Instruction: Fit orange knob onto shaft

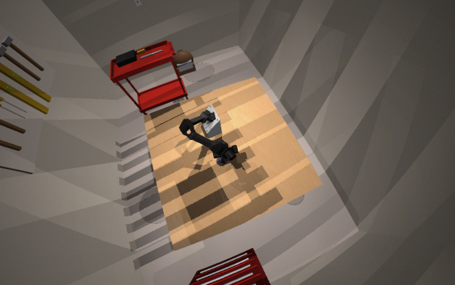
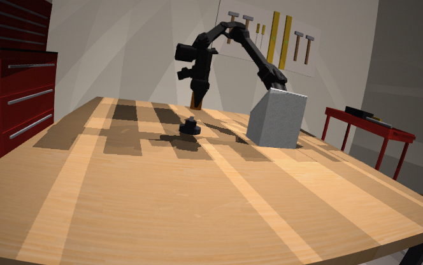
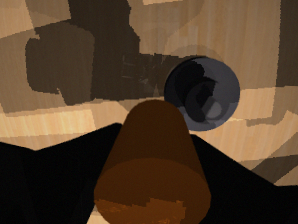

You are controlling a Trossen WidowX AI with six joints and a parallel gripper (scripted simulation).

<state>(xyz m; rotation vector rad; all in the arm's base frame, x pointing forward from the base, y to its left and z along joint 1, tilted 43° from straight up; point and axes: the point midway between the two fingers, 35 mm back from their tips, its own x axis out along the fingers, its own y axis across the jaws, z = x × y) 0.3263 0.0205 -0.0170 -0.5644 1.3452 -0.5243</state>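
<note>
Now: gripper tip 1 cm short of the round pedestal, 5 cm to the left of it and 8 cm above it. Also, from my gripper tip: orange knob: 3 cm above.
</note>
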